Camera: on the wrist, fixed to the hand. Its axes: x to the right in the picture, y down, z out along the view.
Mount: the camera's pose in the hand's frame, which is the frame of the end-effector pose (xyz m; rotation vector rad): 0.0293 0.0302 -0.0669 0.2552 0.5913 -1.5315
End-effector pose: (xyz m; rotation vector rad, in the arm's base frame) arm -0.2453 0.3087 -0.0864 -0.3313 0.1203 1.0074
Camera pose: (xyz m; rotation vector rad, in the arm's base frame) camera -0.2517 0.3253 -0.1634 -0.3589 0.4370 -0.6398
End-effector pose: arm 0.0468 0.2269 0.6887 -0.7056 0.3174 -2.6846
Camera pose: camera -0.0030 0.1965 0.6354 -0.0584 0.3720 1.9921
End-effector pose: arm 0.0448 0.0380 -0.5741 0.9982 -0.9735 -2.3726
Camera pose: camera 0.0768 -0.0296 -0.5998 -1.8274 0.0935 1.4439
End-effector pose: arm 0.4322 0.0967 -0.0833 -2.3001 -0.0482 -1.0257
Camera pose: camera 0.4165 0.0296 -0.0446 -1.3345 -1.7320 -2.1255
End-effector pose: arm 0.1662 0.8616 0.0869 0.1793 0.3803 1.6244
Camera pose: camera 0.1124 0.8799 0.0319 -0.3630 0.8836 0.0678
